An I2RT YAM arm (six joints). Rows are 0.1 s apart.
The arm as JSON. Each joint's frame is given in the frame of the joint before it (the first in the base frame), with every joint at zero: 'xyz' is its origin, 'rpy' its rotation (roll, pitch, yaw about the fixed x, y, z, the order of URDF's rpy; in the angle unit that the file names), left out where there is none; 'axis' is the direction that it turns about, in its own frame. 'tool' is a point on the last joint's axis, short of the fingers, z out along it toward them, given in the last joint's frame.
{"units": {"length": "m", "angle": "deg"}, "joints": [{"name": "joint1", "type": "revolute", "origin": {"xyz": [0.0, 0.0, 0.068]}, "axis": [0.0, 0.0, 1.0]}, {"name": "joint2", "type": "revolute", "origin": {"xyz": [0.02, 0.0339, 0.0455], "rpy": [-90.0, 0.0, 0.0]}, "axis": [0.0, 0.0, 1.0]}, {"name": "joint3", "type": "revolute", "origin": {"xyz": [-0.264, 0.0, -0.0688], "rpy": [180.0, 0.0, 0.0]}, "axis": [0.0, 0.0, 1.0]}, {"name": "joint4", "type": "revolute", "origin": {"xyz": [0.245, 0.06, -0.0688]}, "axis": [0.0, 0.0, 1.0]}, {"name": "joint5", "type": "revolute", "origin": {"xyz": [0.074, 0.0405, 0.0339], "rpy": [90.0, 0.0, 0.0]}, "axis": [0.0, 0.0, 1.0]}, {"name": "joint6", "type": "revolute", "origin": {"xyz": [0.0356, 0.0, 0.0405], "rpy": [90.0, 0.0, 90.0]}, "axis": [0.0, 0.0, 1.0]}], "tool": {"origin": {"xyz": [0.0, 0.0, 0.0], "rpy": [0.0, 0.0, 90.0]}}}
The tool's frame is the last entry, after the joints.
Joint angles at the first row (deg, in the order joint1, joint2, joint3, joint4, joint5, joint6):
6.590 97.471 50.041 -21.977 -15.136 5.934
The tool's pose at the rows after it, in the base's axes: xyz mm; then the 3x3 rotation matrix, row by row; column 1 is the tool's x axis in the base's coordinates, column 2 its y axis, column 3 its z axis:
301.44 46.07 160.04; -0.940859 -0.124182 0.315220; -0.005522 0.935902 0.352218; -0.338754 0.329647 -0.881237
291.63 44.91 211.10; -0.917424 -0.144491 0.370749; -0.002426 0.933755 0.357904; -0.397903 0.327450 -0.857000
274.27 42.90 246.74; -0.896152 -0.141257 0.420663; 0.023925 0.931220 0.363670; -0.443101 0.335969 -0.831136
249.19 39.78 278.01; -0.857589 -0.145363 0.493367; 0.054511 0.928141 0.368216; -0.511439 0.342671 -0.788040
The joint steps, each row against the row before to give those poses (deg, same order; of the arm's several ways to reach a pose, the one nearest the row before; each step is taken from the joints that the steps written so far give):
0.001 -2.928 3.214 -4.873 -3.147 0.263
-0.001 -7.650 4.066 -8.044 0.044 0.022
0.000 -6.690 1.704 -4.985 -0.001 1.442
-0.021 -7.954 0.021 -2.883 0.219 1.552

